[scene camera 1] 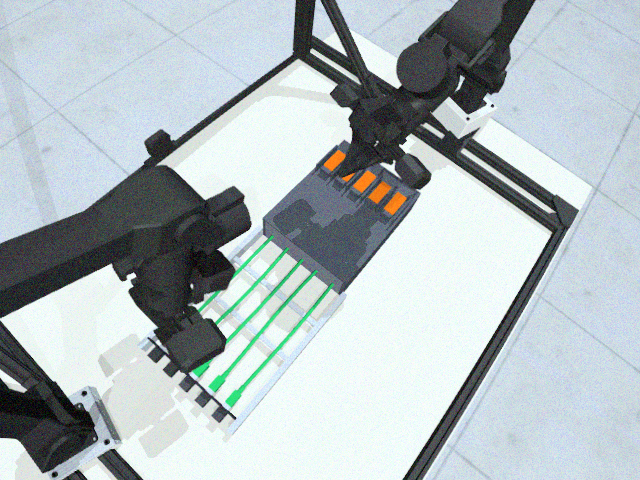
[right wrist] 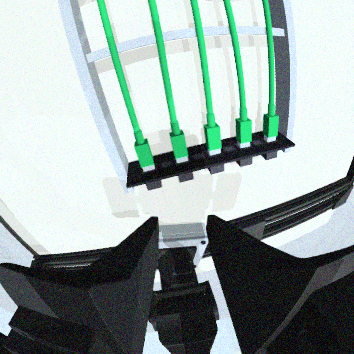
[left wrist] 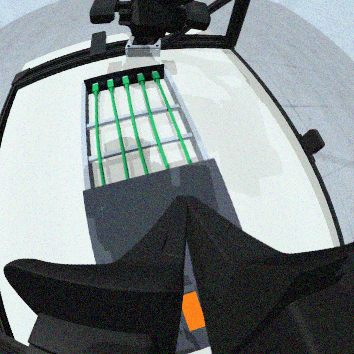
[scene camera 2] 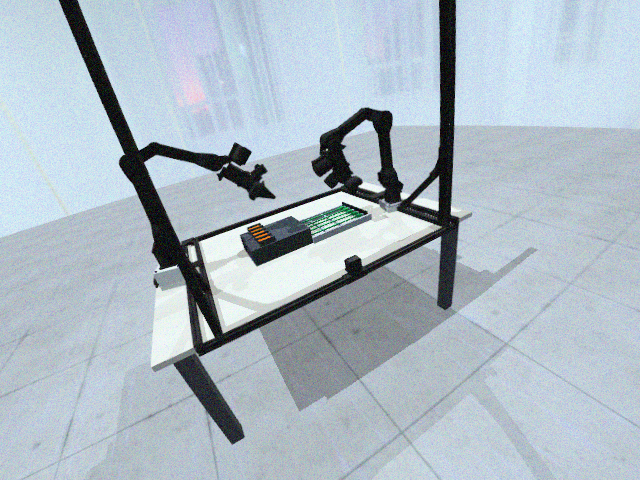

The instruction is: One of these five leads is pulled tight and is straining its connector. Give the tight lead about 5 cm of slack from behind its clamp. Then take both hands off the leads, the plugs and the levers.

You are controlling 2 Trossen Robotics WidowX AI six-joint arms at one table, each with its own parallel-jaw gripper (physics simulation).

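Frame: origin at the left arm's base, x ahead, y left, z up, level; millimetres.
Seen in the pictures: left gripper, between the fingertips: [scene camera 1: 340,176] [left wrist: 183,203] [scene camera 2: 275,197]; right gripper, between the fingertips: [scene camera 1: 166,333] [right wrist: 182,222] [left wrist: 145,41] [scene camera 2: 353,193]; left arm's base, origin of its link: [scene camera 1: 467,100] [scene camera 2: 170,263]; right arm's base, origin of its link: [scene camera 1: 70,432] [right wrist: 174,257] [left wrist: 143,39] [scene camera 2: 393,200].
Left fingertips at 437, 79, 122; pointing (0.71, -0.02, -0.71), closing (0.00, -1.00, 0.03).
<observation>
Offsets run from my left fingertips to a thing's top centre, as dx, dy, dz. "*": to the spot under its first point. Level surfaces: height alone.
Five green leads {* +229, +74, -171} [left wrist: 131,107] [right wrist: 202,55] run from a dark grey clamp block {-42, -7, -110} [scene camera 1: 310,198] [scene camera 2: 281,253] [left wrist: 150,200] to green plugs {* +294, +166, -168} [scene camera 1: 233,397] [right wrist: 213,139] seated in a black connector strip. All look nearly straight; I cannot tell which is tight. Several orange levers {* -114, +46, -117} [scene camera 1: 395,204] {-96, -23, -116} [scene camera 2: 258,233] [left wrist: 194,311] sit in a row at the block's far end; one is partly hidden behind my left finger. My left gripper [scene camera 1: 342,176] [scene camera 2: 273,196] [left wrist: 183,203] is shut, empty, above the block. My right gripper [right wrist: 182,222] is partly open and empty, above the plug end; its fingertips are hidden in scene camera 1.
A pale ladder-like frame [scene camera 1: 289,361] [scene camera 2: 343,230] with crossbars lies under the leads. A black rail [scene camera 1: 496,330] [scene camera 2: 310,294] edges the white table {dz -198} [scene camera 1: 413,310]. Upright posts [scene camera 2: 447,103] stand at the table's ends. A small black box {* +186, -317, -151} [scene camera 1: 158,145] [scene camera 2: 353,264] sits on the rail.
</observation>
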